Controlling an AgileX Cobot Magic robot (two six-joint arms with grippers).
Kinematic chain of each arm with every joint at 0, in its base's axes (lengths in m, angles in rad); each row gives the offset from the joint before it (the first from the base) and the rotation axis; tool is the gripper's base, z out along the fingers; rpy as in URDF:
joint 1: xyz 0 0 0.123 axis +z
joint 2: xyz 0 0 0 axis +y
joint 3: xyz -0.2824 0 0.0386 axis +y
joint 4: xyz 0.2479 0 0.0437 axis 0.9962 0 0.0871
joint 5: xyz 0 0 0 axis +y
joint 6: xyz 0.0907 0 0.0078 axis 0.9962 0 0.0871
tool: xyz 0 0 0 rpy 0 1.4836 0
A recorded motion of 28 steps. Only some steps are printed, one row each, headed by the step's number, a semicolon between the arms.
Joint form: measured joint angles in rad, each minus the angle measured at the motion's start. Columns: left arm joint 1, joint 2, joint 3, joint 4, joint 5, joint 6; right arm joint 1, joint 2, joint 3, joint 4, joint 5, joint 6.
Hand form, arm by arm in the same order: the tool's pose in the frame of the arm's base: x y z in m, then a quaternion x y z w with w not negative. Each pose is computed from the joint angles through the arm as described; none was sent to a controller.
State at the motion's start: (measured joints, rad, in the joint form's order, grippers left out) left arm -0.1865 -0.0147 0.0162 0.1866 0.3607 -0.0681; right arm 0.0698 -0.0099 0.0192 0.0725 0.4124 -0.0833
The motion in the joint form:
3: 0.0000 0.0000 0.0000 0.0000 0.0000 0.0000; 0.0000 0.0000 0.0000 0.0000 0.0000 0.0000
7: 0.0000 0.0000 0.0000 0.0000 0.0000 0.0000; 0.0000 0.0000 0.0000 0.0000 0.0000 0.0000
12: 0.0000 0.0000 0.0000 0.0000 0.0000 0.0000; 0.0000 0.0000 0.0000 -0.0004 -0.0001 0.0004
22: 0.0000 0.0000 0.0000 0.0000 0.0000 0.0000; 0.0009 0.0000 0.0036 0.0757 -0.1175 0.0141
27: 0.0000 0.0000 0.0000 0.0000 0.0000 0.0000; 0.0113 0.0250 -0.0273 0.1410 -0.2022 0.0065
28: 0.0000 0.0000 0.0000 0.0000 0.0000 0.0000; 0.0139 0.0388 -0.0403 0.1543 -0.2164 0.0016
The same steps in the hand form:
3: 0.0528 -0.0039 0.1765 0.09654 0.78956 0.00190 0.60603; 0.0512 0.0062 0.1703 -0.04370 0.81346 0.02717 0.57934
7: 0.0528 -0.0039 0.1765 0.09654 0.78956 0.00190 0.60603; 0.0512 0.0062 0.1703 -0.04370 0.81346 0.02717 0.57934
12: 0.0528 -0.0039 0.1765 0.09654 0.78956 0.00190 0.60603; 0.0512 0.0062 0.1703 -0.04363 0.81344 0.02711 0.57938
22: 0.0528 -0.0039 0.1765 0.09654 0.78956 0.00190 0.60603; 0.0540 0.0078 0.1795 -0.01266 0.77953 0.06154 0.62321
27: 0.0528 -0.0039 0.1765 0.09654 0.78956 0.00190 0.60603; 0.0561 0.0086 0.1963 0.00451 0.74996 0.08686 0.65574
28: 0.0528 -0.0039 0.1765 0.09654 0.78956 0.00190 0.60603; 0.0569 0.0088 0.2012 0.00672 0.74541 0.09090 0.66034

